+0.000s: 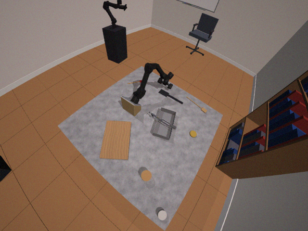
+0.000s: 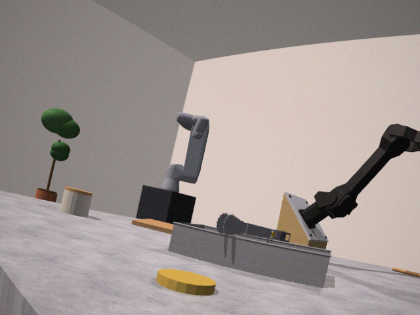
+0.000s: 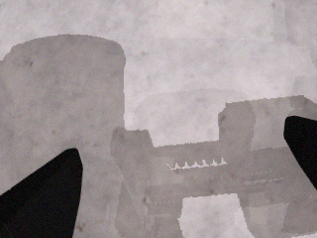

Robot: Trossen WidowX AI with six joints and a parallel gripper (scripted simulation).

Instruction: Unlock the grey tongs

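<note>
Now: gripper tip 24 cm short of the grey roasting tin, 50 cm to the left of it and 2 cm below it. Also, from my gripper tip: red-handled tool 31 cm behind, 14 cm to the right, 1 cm below; black spatula 13 cm ahead, 12 cm to the right, 1 cm below; yellow lock piece 16 cm ahead, 50 cm to the right, 6 cm above.
</note>
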